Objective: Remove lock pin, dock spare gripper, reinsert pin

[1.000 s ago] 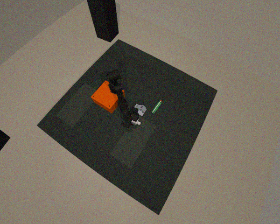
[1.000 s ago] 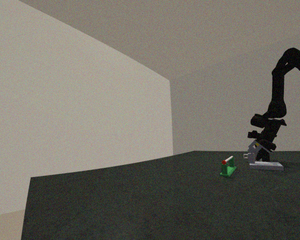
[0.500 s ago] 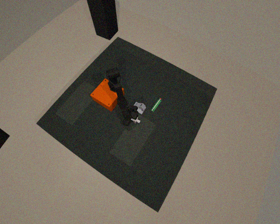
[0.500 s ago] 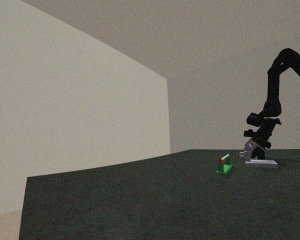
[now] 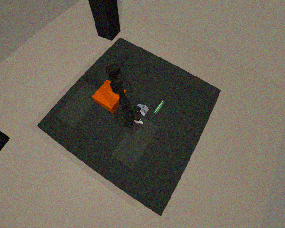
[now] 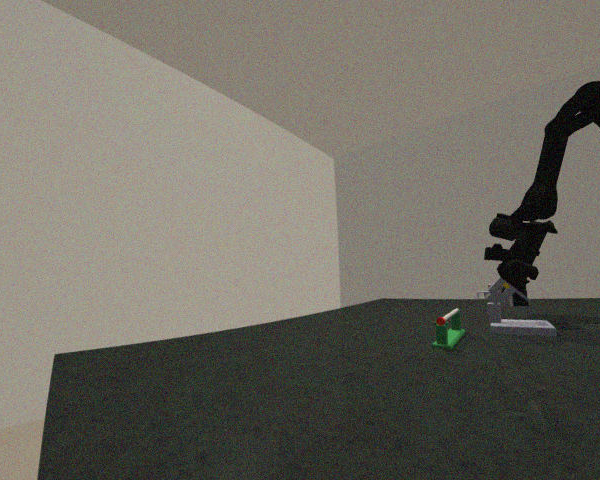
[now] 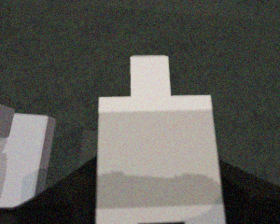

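The grey mount lies 130 mm to the left of my gripper tip. Also, from my gripper tip: green stand: 110 mm ahead, 230 mm to the left, 30 mm below; then spare gripper: 10 mm above.
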